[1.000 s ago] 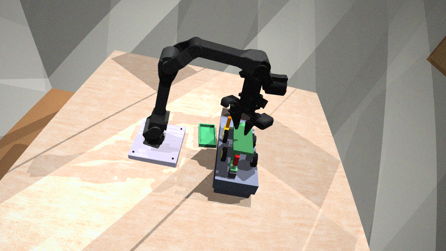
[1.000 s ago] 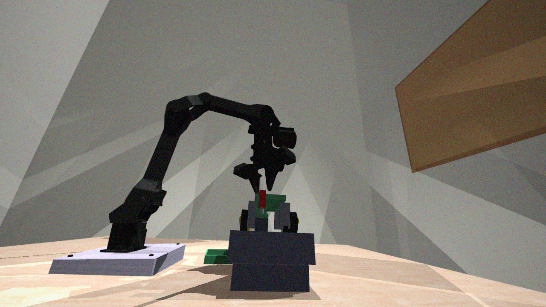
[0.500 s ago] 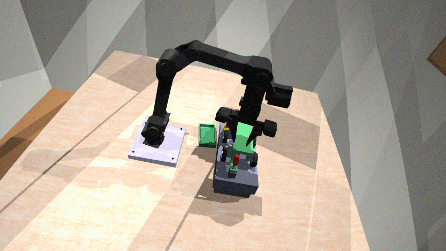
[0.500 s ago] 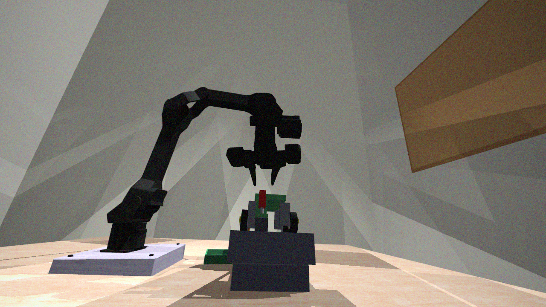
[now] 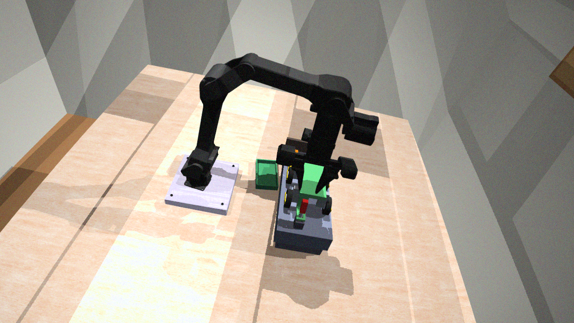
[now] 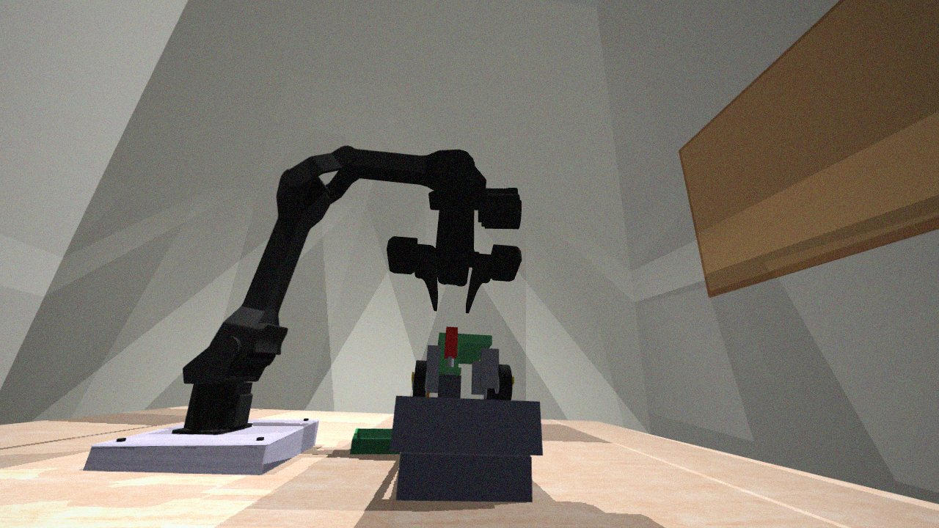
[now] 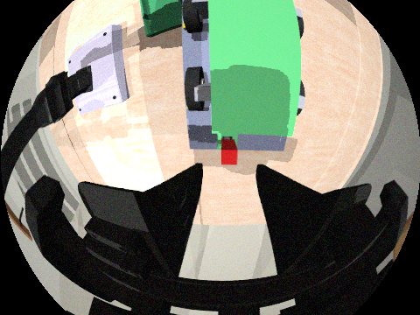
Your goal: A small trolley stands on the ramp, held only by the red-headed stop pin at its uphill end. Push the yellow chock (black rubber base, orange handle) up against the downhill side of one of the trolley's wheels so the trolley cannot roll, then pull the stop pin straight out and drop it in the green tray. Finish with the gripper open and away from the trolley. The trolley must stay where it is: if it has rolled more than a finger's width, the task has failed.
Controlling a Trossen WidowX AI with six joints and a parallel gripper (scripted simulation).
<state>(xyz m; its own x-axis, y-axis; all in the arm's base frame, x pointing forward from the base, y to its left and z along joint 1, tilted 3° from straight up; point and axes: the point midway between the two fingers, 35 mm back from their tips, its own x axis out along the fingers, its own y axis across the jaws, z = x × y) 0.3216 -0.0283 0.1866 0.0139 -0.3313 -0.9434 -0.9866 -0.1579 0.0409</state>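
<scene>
Right now my gripper tip is 2 cm to the left of the red-headed stop pin and 6 cm above it. The rest, counted from my gripper tip: grey ramp: 1 cm ahead, 9 cm to the left, 15 cm below; yellow chock: 6 cm behind, 18 cm to the left, 11 cm below; trolley: 1 cm ahead, 9 cm to the left, 8 cm below.
</scene>
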